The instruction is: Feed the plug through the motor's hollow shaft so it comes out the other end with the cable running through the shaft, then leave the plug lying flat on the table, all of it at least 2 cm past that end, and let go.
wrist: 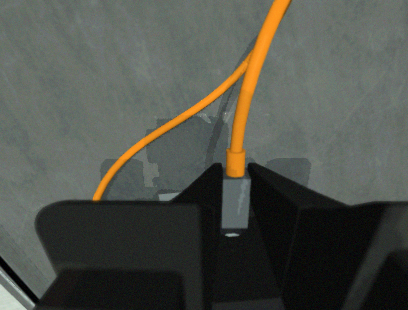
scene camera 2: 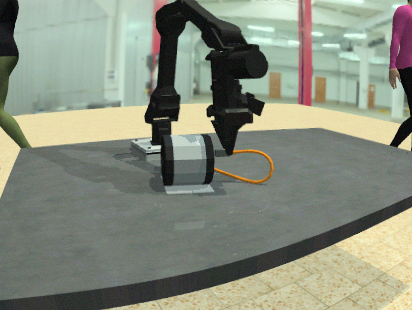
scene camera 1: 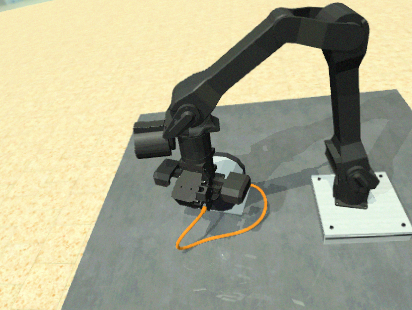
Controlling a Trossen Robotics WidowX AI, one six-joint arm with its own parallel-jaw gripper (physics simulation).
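Pixels of known places: gripper, between the fingertips: (wrist: 234, 170) (scene camera 2: 228, 154) (scene camera 1: 205, 208); arm's base, origin of its link: (scene camera 1: 350, 196).
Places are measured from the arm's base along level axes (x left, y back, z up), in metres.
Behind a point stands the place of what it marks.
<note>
The motor (scene camera 1: 226, 163) @[x -0.003, y -0.267, z 0.068 m] (scene camera 2: 187, 160) @[x 0.003, y -0.336, z 0.033 m], a pale drum with black end rings, lies on its side; in scene camera 1 the gripper hides much of it. My gripper (scene camera 2: 230, 152) @[x 0.101, y -0.292, z 0.031 m] (wrist: 234, 170) @[x 0.101, y -0.292, z 0.031 m] points down and is shut on the grey plug (scene camera 2: 220, 153) @[x 0.081, y -0.297, z 0.035 m] (wrist: 235, 202) @[x 0.088, y -0.290, z 0.042 m], holding it level above the table beside the motor's right end in scene camera 2. The plug's free end points toward that end; whether it is in the shaft opening, I cannot tell. The orange cable (scene camera 1: 220, 237) @[x 0.128, y -0.261, z -0.027 m] (scene camera 2: 272, 165) @[x 0.185, y -0.333, z 0.013 m] (wrist: 185, 116) @[x 0.127, y -0.265, z -0.025 m] leaves the plug away from the motor and loops back toward it.
The motor's pale base plate (scene camera 2: 190, 190) @[x 0.010, y -0.333, z -0.028 m] rests on the grey table (scene camera 1: 150, 280) @[x 0.251, y -0.377, z -0.030 m] (scene camera 2: 115, 240) @[x -0.142, y -0.525, z -0.030 m]. The arm's white mounting plate (scene camera 1: 325, 215) @[x 0.061, y -0.050, z 0.003 m] (scene camera 2: 140, 146) @[x -0.066, y -0.035, z 0.000 m] is at the right in scene camera 1. The table's edge runs left of the motor there. Two people stand beyond the table in scene camera 2.
</note>
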